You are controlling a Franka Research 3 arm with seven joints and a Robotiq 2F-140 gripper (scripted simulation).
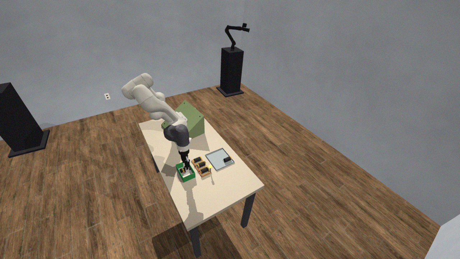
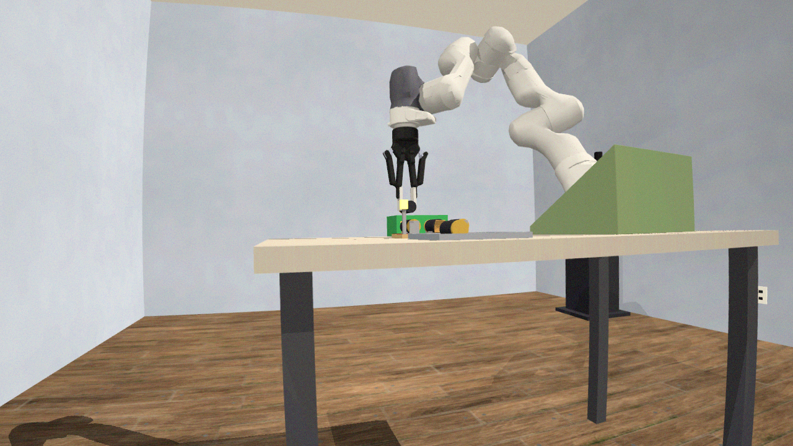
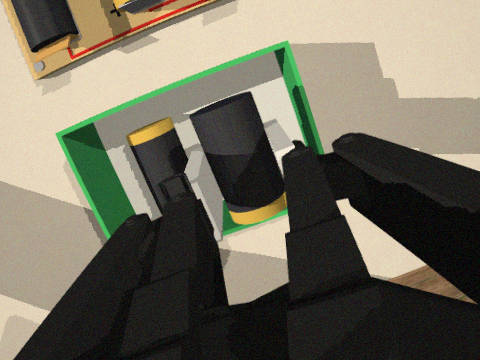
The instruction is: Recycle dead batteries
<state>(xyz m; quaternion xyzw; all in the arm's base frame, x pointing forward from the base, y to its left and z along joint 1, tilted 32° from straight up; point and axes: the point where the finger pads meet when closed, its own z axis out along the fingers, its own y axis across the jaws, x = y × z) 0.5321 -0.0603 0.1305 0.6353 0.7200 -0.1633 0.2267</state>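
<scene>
Now: the green recycling box 3 cm behind my hand and 9 cm below it. Also, from my hand: battery holder: 3 cm behind, 14 cm to the left, 10 cm below; then grey tray: 5 cm behind, 31 cm to the left, 10 cm below; then bulb post: 5 cm ahead, 18 cm to the left, 7 cm below.
</scene>
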